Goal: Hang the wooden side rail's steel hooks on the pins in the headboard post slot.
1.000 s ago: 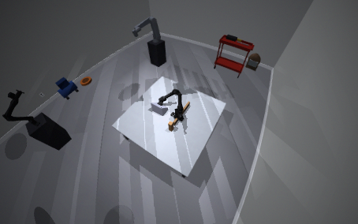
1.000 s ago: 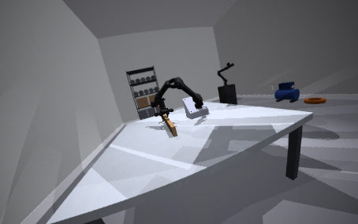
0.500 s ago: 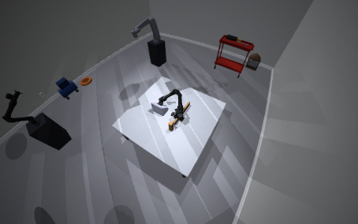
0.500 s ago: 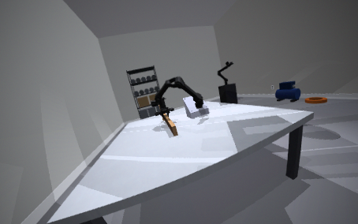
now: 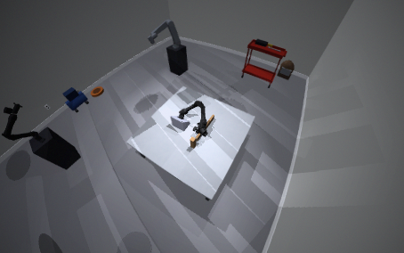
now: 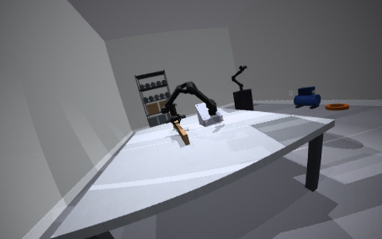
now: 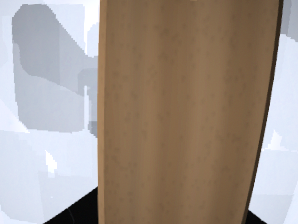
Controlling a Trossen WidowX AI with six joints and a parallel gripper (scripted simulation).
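Now: gripper tip 2 cm short of the wooden headboard post, 16 cm to the left of it and 5 cm below it.
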